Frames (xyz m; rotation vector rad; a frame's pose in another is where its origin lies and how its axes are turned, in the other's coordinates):
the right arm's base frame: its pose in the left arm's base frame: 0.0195 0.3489 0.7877 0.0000 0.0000 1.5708
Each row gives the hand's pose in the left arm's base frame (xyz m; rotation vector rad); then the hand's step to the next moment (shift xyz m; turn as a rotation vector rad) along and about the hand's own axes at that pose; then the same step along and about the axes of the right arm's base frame.
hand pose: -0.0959 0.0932 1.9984 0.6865 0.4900 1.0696
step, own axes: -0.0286 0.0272 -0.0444 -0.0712 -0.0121 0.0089
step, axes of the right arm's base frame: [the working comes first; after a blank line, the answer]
step, axes of the left arm's base frame: -0.0582 -0.0057 -0.0103 -0.0156 -0.0711 0.0002

-0.0057 0.0582 -0.0103 -0.0711 0.0156 0.0002
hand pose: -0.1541 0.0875 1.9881 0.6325 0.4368 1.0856
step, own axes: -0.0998 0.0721 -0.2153 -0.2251 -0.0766 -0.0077
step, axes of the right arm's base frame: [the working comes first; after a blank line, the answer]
step, axes of the left arm's base frame: -0.2218 -0.0124 -0.1102 -0.0455 -0.2278 -0.0515

-0.0124 0.2218 -0.1102 -0.2278 0.0455 -0.0515
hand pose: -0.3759 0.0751 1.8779 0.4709 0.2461 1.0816
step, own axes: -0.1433 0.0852 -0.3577 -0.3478 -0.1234 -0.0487
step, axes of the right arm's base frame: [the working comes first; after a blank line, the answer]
step, axes of the left arm's base frame: -0.2812 -0.0063 -0.2769 -0.0817 -0.3448 -0.1142

-0.0063 0.2812 -0.2769 -0.3448 0.0817 -0.1142
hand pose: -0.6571 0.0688 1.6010 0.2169 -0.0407 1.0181
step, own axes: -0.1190 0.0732 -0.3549 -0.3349 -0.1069 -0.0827
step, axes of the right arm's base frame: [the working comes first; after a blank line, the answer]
step, axes of the left arm's base frame: -0.1485 0.0076 -0.3512 -0.0911 -0.3188 -0.1431

0.0076 0.1485 -0.3512 -0.3188 0.0911 -0.1431
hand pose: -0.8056 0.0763 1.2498 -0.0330 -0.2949 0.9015
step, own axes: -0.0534 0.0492 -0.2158 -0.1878 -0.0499 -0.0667
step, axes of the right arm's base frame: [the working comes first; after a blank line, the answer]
step, axes of the left arm's base frame: -0.0114 0.0097 -0.2272 -0.0534 -0.1706 -0.1013

0.0097 0.0114 -0.2272 -0.1706 0.0534 -0.1013
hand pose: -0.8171 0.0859 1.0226 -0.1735 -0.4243 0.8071
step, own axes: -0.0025 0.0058 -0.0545 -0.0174 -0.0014 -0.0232
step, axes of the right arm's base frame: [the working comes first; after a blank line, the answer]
step, axes of the left arm's base frame: 0.0181 0.0027 -0.0517 0.0003 -0.0134 -0.0257

0.0027 -0.0181 -0.0517 -0.0134 -0.0003 -0.0257
